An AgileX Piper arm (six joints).
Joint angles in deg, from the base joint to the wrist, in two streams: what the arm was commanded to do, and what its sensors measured. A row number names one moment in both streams.
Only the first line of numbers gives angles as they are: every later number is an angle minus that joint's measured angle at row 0.
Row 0, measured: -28.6, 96.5, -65.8, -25.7, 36.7, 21.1
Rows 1 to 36, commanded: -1.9, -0.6, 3.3, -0.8, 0.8, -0.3; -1.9, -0.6, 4.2, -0.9, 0.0, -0.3; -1.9, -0.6, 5.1, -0.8, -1.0, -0.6; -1.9, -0.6, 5.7, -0.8, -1.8, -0.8; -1.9, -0.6, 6.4, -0.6, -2.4, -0.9; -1.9, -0.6, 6.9, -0.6, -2.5, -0.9; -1.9, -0.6, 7.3, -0.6, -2.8, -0.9; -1.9, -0.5, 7.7, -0.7, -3.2, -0.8; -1.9, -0.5, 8.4, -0.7, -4.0, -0.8; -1.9, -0.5, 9.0, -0.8, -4.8, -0.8; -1.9, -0.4, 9.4, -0.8, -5.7, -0.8; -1.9, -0.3, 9.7, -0.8, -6.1, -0.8; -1.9, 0.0, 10.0, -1.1, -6.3, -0.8; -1.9, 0.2, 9.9, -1.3, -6.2, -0.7; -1.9, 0.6, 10.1, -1.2, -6.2, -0.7; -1.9, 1.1, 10.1, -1.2, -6.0, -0.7; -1.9, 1.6, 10.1, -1.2, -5.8, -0.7; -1.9, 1.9, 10.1, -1.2, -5.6, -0.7; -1.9, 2.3, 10.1, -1.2, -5.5, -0.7; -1.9, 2.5, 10.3, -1.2, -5.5, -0.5; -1.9, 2.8, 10.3, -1.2, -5.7, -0.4; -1.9, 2.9, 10.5, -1.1, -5.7, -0.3; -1.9, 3.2, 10.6, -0.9, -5.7, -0.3; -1.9, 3.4, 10.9, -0.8, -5.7, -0.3; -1.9, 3.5, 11.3, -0.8, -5.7, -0.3; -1.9, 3.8, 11.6, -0.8, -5.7, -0.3; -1.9, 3.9, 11.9, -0.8, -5.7, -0.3; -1.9, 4.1, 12.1, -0.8, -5.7, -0.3; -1.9, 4.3, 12.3, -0.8, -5.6, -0.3; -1.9, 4.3, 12.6, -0.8, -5.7, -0.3; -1.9, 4.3, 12.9, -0.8, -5.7, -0.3; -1.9, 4.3, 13.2, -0.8, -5.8, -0.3; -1.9, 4.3, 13.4, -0.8, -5.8, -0.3; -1.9, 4.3, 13.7, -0.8, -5.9, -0.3; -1.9, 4.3, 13.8, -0.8, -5.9, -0.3; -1.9, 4.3, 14.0, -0.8, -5.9, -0.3
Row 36, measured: -1.5, 4.4, 13.1, -0.3, -6.7, -0.5
